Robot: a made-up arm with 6 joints.
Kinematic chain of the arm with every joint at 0, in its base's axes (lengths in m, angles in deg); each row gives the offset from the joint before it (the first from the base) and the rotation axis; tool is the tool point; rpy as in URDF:
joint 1: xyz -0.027 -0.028 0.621 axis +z
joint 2: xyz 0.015 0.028 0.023 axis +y
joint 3: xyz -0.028 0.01 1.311 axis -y
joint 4: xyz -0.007 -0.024 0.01 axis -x
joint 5: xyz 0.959 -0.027 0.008 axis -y
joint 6: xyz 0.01 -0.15 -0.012 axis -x
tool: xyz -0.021 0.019 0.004 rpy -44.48 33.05 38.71
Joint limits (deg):
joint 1: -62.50..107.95
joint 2: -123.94..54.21
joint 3: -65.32..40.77
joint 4: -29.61..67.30
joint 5: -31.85..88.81
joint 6: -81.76..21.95
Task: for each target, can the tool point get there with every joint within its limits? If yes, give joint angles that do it. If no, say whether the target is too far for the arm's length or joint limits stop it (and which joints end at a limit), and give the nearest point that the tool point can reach.
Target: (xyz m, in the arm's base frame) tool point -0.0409 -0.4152 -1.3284
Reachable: no: joint limits stop it (at a limit: joint 1, joint 2, joint 5, joint 6) | nearest point 0.3014 -0.7741 0.4863 | short by 1.881 m
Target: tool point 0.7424 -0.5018 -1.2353
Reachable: no: joint limits stop it (at a limit: joint 2, joint 4, joint 5, joint 6) | nearest point 0.8286 -0.5549 0.4558 | short by 1.694 m
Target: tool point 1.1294 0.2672 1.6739
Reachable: yes | joints 19.29 12.66 -11.25 45.05 38.48 -65.59
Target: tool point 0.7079 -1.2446 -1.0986
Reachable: no: joint limits stop it (at a limit: joint 1, joint 2, joint 3, joint 4, joint 6) | nearest point 0.6364 -1.9254 -0.0353 | short by 1.265 m
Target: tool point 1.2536 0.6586 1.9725
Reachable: yes | joints 33.44 23.08 24.91 26.57 70.87 -32.49
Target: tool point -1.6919 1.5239 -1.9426
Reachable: no: too far | nearest point -1.5035 1.3482 -0.0373 | short by 1.923 m
